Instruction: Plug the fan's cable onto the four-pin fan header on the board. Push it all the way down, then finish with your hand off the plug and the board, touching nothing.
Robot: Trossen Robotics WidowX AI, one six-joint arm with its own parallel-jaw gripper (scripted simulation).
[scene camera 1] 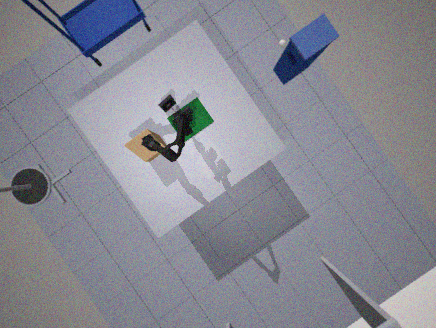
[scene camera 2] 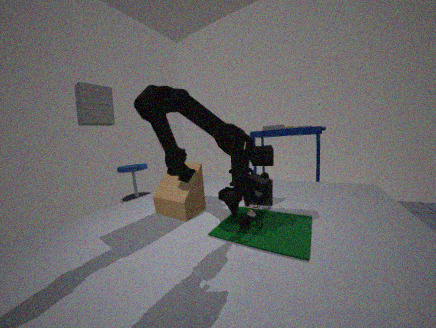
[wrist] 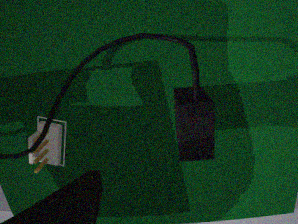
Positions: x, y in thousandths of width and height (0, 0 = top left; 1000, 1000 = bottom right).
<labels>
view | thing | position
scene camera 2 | my gripper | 554, 645
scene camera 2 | green board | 662, 715
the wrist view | green board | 401, 489
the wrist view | black fan plug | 656, 533
</labels>
